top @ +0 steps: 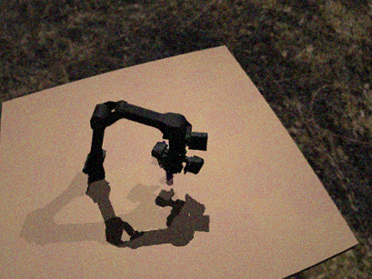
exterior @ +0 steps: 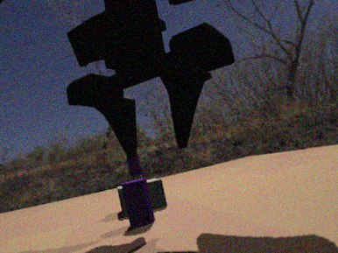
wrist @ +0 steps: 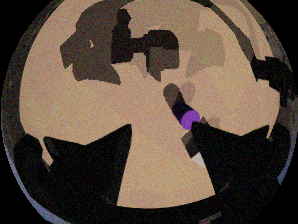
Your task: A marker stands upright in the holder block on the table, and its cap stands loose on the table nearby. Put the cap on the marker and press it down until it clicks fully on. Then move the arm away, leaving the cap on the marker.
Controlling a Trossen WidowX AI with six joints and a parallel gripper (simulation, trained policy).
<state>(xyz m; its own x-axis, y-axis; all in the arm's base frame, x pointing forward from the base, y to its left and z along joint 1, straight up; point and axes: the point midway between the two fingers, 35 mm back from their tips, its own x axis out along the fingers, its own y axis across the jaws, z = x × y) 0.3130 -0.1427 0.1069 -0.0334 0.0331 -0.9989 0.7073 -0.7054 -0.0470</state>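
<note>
My gripper tip is now 50 mm above the purple cap, 30 mm to the right of it and 30 mm past it. From my gripper tip the other things lie so: pale holder block (140 mm to the left, 50 mm below, 10 mm behind).
</note>
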